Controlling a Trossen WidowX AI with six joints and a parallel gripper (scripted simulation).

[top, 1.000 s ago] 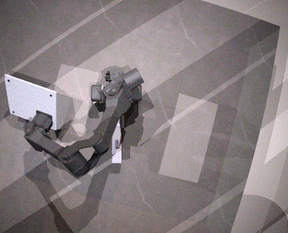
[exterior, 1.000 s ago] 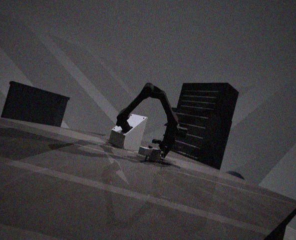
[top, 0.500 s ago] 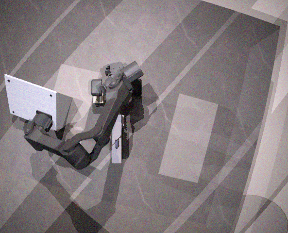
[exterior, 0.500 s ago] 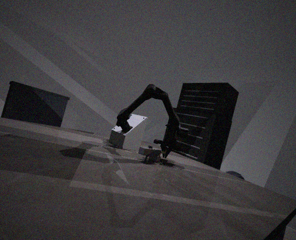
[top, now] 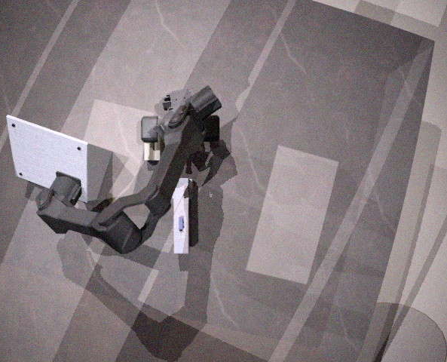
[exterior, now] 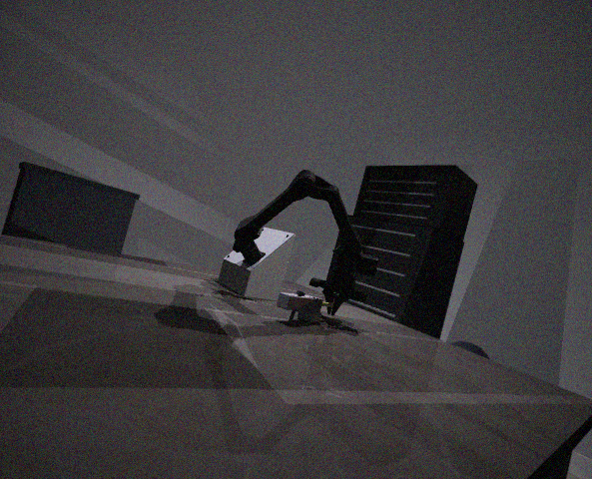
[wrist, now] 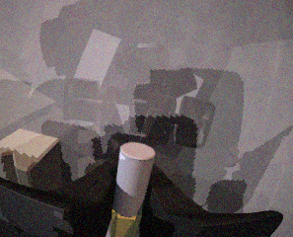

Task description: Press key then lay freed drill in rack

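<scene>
My gripper tip is now 4 cm to the left of the drill, 4 cm below it and 1 cm short of it. Also, from my gripper tip: blue-grey key 22 cm to the right, 7 cm ahead, 4 cm above; then beige rack 6 cm to the right, 6 cm behind, 1 cm above.
</scene>
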